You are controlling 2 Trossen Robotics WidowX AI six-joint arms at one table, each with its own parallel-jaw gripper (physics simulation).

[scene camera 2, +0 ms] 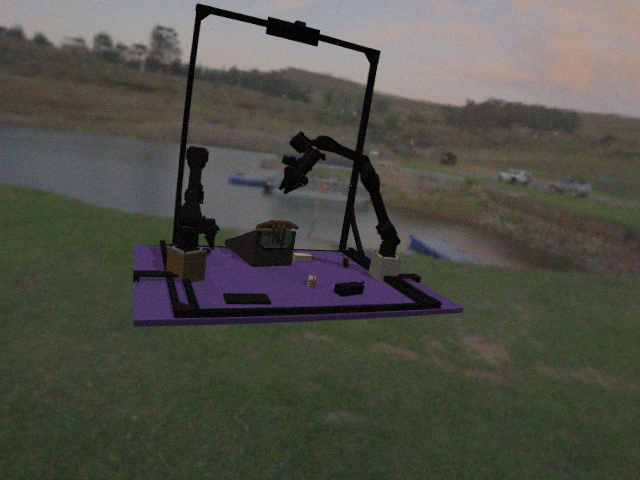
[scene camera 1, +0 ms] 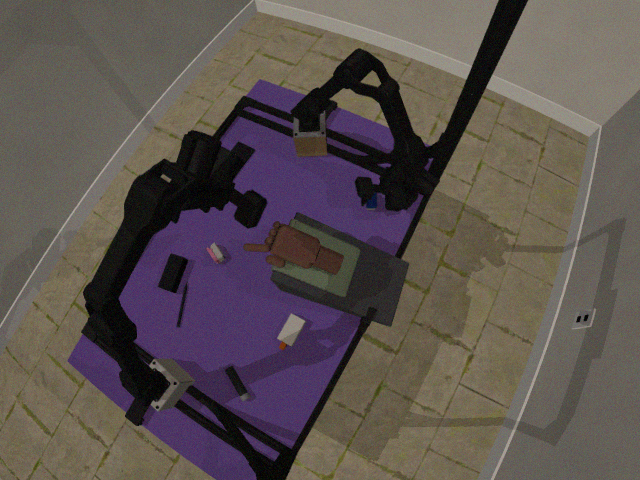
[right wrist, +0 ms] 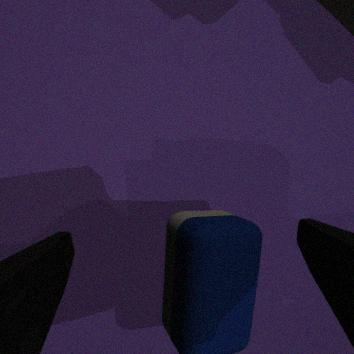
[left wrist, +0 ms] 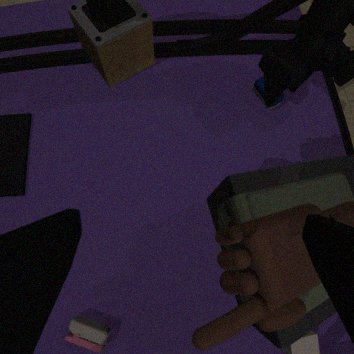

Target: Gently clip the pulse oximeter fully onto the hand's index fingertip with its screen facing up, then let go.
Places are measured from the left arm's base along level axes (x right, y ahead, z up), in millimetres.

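Pixels of known places: left gripper, fingertip midpoint: (scene camera 2: 281,191) (scene camera 1: 247,189) (left wrist: 194,223); right gripper, fingertip midpoint: (scene camera 1: 375,206) (right wrist: 186,236) (left wrist: 279,97); left arm's base, link origin: (scene camera 2: 387,255) (scene camera 1: 155,385); right arm's base, link origin: (scene camera 2: 187,248) (scene camera 1: 309,123) (left wrist: 108,11).
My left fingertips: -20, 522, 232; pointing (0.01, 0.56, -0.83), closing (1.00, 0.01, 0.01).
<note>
For each thing: its top centre in the pictures, then the offset to it from my left fingertips, as dx, dy, dz.
- blue block with a pale underside, top centre: (right wrist: 229,301) (left wrist: 270,87) (scene camera 1: 371,197) +167, +269, -305
- small grey-and-pink item, top centre: (left wrist: 84,336) (scene camera 1: 214,251) (scene camera 2: 312,277) -120, -142, -306
- black case, top centre: (scene camera 1: 170,272) (scene camera 2: 349,284) -192, -273, -302
- thin black stick, top centre: (scene camera 1: 181,304) -108, -327, -328
- white box, top centre: (scene camera 1: 289,332) (scene camera 2: 304,254) +207, -193, -309
- dark cylinder, top centre: (scene camera 1: 236,383) +174, -395, -310
A blue block with a pale underside (scene camera 1: 371,201) (left wrist: 260,85) (right wrist: 220,280) lies on the purple table; it looks like the pulse oximeter, though no screen can be made out. My right gripper (right wrist: 186,236) (scene camera 2: 210,241) is open, above the block, which shows between its fingers in the right wrist view and is not held. The brown hand (scene camera 1: 297,245) (scene camera 2: 276,225) (left wrist: 275,250) rests on a sloped stand. Its index finger (scene camera 1: 255,247) (left wrist: 227,327) sticks out past the stand, bare. My left gripper (left wrist: 194,223) (scene camera 2: 292,188) is open and empty, high above the table.
The dark stand (scene camera 1: 379,279) has a green pad. A small grey-and-pink item (scene camera 1: 216,253) (left wrist: 89,331) lies off the index fingertip. A black case (scene camera 1: 173,272), a thin black stick (scene camera 1: 182,304), a white box (scene camera 1: 292,329) and a dark cylinder (scene camera 1: 236,382) also lie there.
</note>
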